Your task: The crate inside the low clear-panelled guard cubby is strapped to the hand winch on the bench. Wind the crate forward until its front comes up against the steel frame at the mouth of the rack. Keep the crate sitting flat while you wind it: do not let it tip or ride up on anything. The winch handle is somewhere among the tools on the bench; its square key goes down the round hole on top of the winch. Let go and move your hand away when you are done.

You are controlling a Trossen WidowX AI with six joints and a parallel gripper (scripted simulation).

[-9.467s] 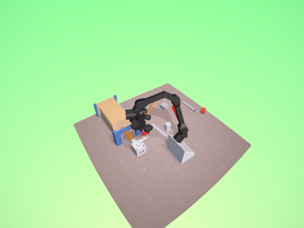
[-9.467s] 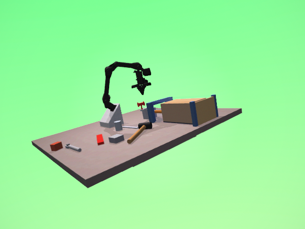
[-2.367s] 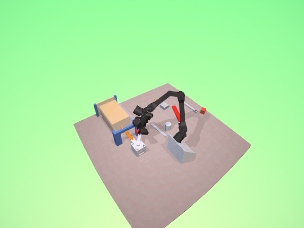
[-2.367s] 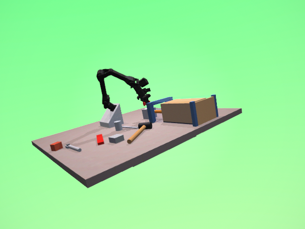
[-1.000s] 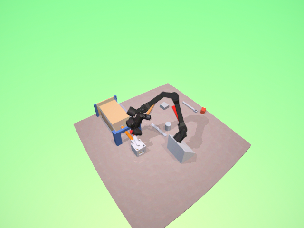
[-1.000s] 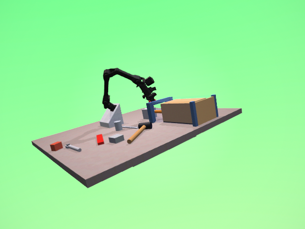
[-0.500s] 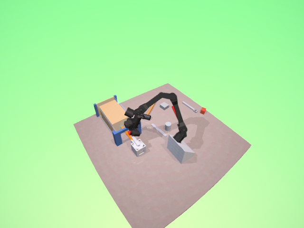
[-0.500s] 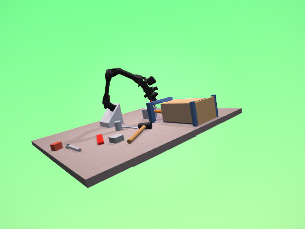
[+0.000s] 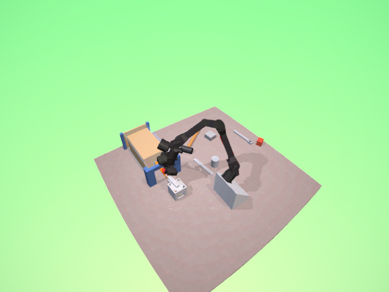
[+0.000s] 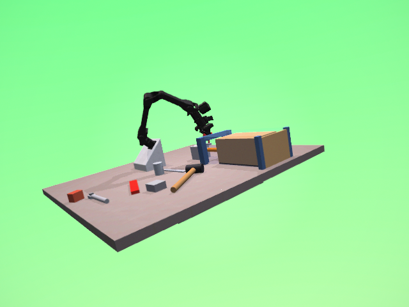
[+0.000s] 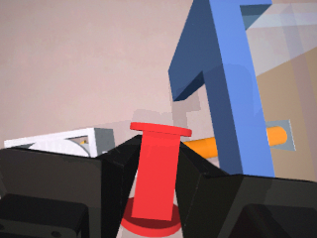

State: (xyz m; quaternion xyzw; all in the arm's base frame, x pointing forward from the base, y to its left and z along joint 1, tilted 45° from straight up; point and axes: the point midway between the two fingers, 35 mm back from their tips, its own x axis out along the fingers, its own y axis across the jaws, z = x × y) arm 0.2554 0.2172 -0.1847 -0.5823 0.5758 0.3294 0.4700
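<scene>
The winch handle is 40 mm behind my gripper tip, 30 mm below it and 20 mm to the right of it. Also, from my gripper tip: flat steel bar (310 mm to the right, 130 mm below, 10 mm ahead); white winch (120 mm behind, 100 mm below, 40 mm to the right); red grip (20 mm to the right).
</scene>
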